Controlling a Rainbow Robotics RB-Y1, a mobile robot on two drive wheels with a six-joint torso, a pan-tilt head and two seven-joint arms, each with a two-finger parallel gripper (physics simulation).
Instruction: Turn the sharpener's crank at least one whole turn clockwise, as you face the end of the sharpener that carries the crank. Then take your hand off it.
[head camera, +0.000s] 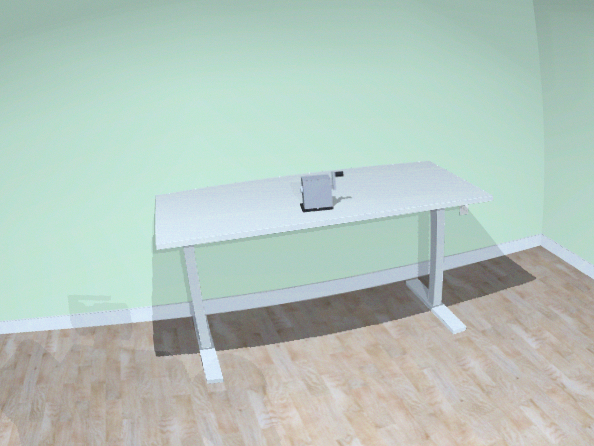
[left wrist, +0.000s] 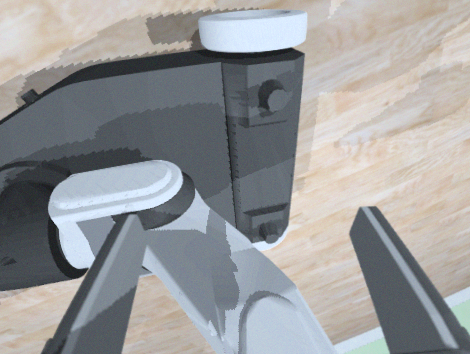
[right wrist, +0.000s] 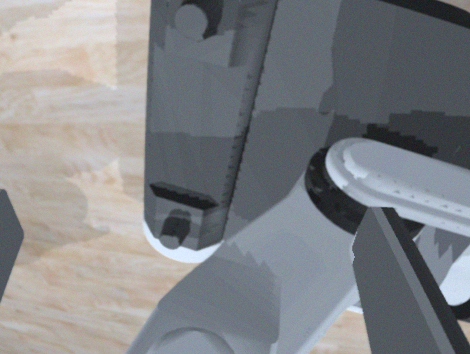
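Observation:
The sharpener is a grey box on a dark base, standing upright near the middle of the white table, close to its front edge. Its crank rises on the right side, with a black handle at its top pointing right. My left gripper is open, its two fingers wide apart above my own base and the floor. My right gripper is open too, with one finger at the left edge of its view and one at the right. Both are away from the sharpener and do not show in the head view.
The table stands against a green wall on two white legs with feet reaching forward. A small box hangs under its right end. Wooden floor lies in front. My base is below the wrists.

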